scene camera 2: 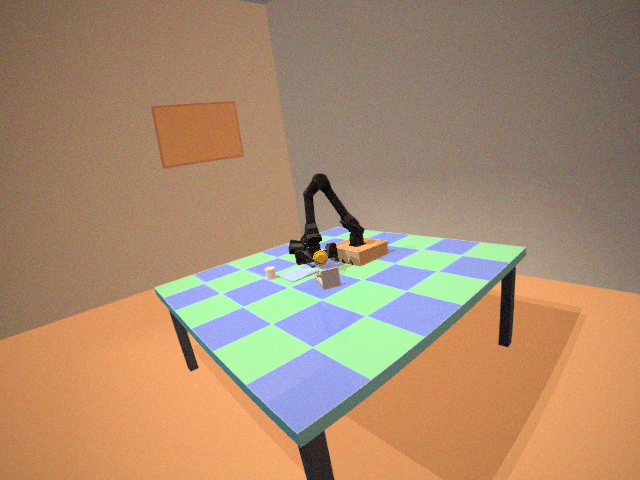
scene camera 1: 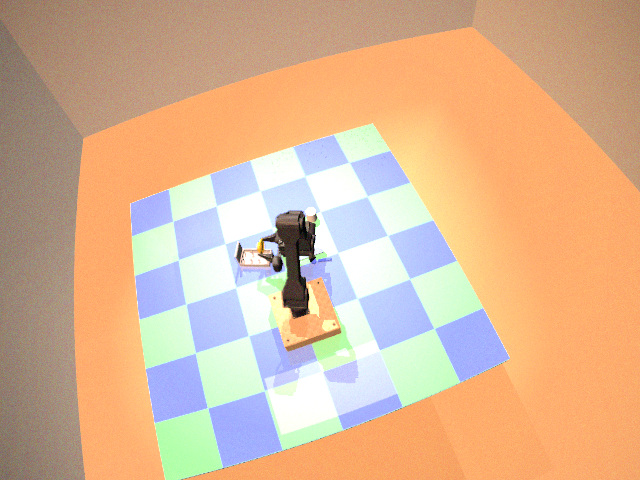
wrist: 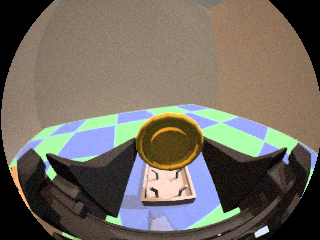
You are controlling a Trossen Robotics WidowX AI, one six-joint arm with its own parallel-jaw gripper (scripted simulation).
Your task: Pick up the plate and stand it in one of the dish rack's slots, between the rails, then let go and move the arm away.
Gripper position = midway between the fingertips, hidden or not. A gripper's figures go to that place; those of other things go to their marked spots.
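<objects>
The gripper (wrist: 169, 141) is 0.10 m from the lens. A yellow plate (wrist: 170, 141) is 0.08 m from the lens, while a dish rack (wrist: 161, 188) is 0.16 m from the lens, so the yellow plate is nearer to the lens than the dish rack. The marked spots on the plate and the rack are 0.10 m apart.
</objects>
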